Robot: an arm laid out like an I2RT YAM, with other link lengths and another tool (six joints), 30 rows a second.
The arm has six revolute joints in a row. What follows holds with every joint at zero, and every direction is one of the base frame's.
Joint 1 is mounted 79.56 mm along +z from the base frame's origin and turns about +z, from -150.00 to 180.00 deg.
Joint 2 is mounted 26.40 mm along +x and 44.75 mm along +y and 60.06 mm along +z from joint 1 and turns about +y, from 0.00 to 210.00 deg.
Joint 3 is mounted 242.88 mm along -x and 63.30 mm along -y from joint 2 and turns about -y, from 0.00 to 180.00 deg.
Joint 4 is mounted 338.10 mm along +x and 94.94 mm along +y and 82.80 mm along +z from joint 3 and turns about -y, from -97.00 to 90.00 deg.
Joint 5 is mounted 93.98 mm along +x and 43.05 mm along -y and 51.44 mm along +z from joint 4 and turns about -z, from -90.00 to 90.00 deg.
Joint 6 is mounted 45.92 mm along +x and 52.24 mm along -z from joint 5 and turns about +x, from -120.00 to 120.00 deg.
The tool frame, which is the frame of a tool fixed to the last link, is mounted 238.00 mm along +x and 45.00 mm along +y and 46.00 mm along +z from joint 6; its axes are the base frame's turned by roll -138.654, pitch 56.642 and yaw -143.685 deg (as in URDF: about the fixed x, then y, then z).
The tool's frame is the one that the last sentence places.
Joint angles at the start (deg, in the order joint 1, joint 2, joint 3, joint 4, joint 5, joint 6):
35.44 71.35 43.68 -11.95 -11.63 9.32
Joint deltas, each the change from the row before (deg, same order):
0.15 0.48 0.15 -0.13 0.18 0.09
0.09 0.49 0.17 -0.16 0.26 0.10
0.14 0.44 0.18 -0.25 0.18 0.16
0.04 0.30 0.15 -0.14 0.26 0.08
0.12 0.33 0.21 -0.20 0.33 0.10
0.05 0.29 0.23 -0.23 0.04 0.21
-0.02 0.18 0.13 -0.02 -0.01 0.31
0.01 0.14 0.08 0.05 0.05 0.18
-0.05 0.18 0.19 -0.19 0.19 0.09
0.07 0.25 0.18 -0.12 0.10 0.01
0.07 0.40 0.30 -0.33 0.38 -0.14
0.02 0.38 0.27 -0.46 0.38 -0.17
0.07 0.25 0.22 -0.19 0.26 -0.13
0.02 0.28 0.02 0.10 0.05 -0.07
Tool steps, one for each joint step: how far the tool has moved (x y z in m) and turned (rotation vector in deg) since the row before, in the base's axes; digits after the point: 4 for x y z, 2 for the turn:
-0.0005 0.0004 -0.0040 -0.32 0.36 -0.04
0.0002 -0.0003 -0.0041 -0.37 0.35 -0.17
-0.0006 0.0002 -0.0039 -0.32 0.44 -0.10
0.0007 -0.0006 -0.0023 -0.27 0.18 -0.21
0.0004 -0.0002 -0.0023 -0.32 0.19 -0.19
0.0000 0.0002 -0.0015 -0.09 0.34 -0.12
0.0007 0.0000 -0.0003 0.11 0.24 -0.22
0.0006 0.0001 -0.0002 0.05 0.09 -0.15
0.0013 -0.0010 -0.0009 -0.17 0.12 -0.25
0.0000 0.0003 -0.0012 -0.16 0.12 -0.01
0.0006 -0.0007 -0.0029 -0.53 0.12 -0.12
0.0005 -0.0015 -0.0037 -0.63 0.21 -0.14
0.0004 -0.0002 -0.0014 -0.34 0.00 -0.03
0.0001 0.0001 -0.0021 -0.16 0.07 0.03

